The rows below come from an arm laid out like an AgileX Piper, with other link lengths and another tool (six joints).
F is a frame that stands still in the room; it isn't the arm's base.
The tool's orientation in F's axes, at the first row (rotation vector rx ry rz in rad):
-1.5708, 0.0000, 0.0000
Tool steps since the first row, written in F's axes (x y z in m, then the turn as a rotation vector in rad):
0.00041, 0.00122, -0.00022, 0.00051, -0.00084, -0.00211
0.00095, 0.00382, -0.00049, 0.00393, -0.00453, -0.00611
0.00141, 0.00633, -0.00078, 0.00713, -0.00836, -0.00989
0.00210, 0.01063, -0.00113, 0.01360, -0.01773, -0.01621
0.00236, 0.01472, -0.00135, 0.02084, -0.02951, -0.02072
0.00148, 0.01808, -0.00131, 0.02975, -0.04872, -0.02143
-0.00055, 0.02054, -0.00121, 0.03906, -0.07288, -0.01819
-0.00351, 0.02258, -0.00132, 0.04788, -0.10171, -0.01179
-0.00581, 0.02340, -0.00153, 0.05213, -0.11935, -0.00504
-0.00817, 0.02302, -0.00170, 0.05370, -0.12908, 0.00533
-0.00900, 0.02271, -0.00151, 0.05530, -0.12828, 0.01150
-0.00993, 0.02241, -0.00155, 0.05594, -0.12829, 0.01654
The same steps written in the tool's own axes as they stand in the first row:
0.00041, 0.00022, 0.00122, 0.00051, 0.00211, -0.00084
0.00095, 0.00049, 0.00382, 0.00393, 0.00611, -0.00453
0.00141, 0.00078, 0.00633, 0.00713, 0.00989, -0.00836
0.00210, 0.00113, 0.01063, 0.01360, 0.01621, -0.01773
0.00236, 0.00135, 0.01472, 0.02084, 0.02072, -0.02951
0.00148, 0.00131, 0.01808, 0.02975, 0.02143, -0.04872
-0.00055, 0.00121, 0.02054, 0.03906, 0.01819, -0.07288
-0.00351, 0.00132, 0.02258, 0.04788, 0.01179, -0.10171
-0.00581, 0.00153, 0.02340, 0.05213, 0.00504, -0.11935
-0.00817, 0.00170, 0.02302, 0.05370, -0.00533, -0.12908
-0.00900, 0.00151, 0.02271, 0.05530, -0.01150, -0.12828
-0.00993, 0.00155, 0.02241, 0.05594, -0.01654, -0.12829

